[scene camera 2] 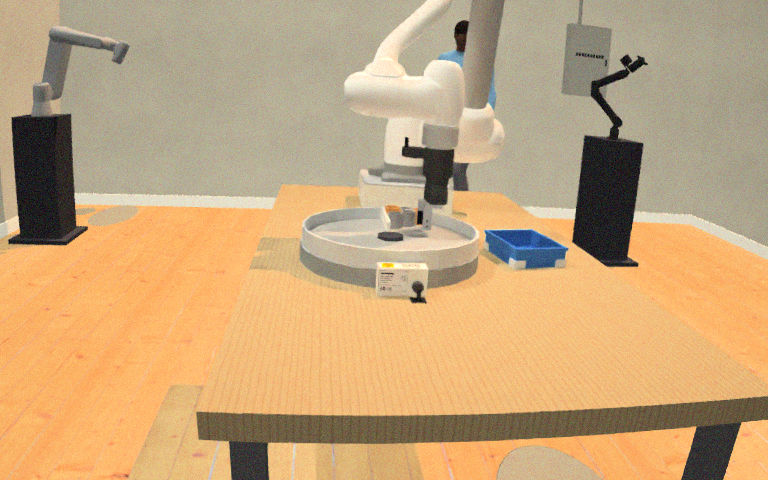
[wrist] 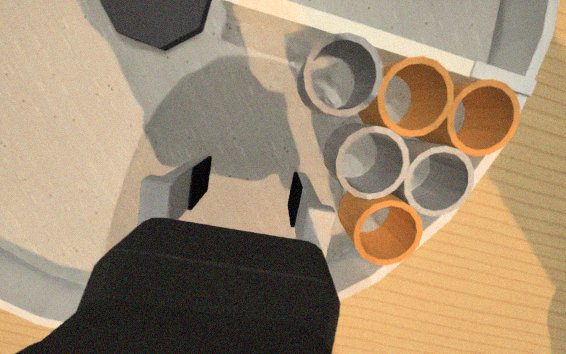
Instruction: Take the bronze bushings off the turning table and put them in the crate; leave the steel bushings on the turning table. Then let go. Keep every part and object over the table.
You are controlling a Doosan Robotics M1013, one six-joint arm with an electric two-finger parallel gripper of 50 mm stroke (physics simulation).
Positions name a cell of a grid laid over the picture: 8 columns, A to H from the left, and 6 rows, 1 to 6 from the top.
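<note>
You'd find my gripper (scene camera 2: E3) (wrist: D4) here, and there's a turning table (scene camera 2: D4) (wrist: B2) as well. There's also a blue crate (scene camera 2: F4).
</note>
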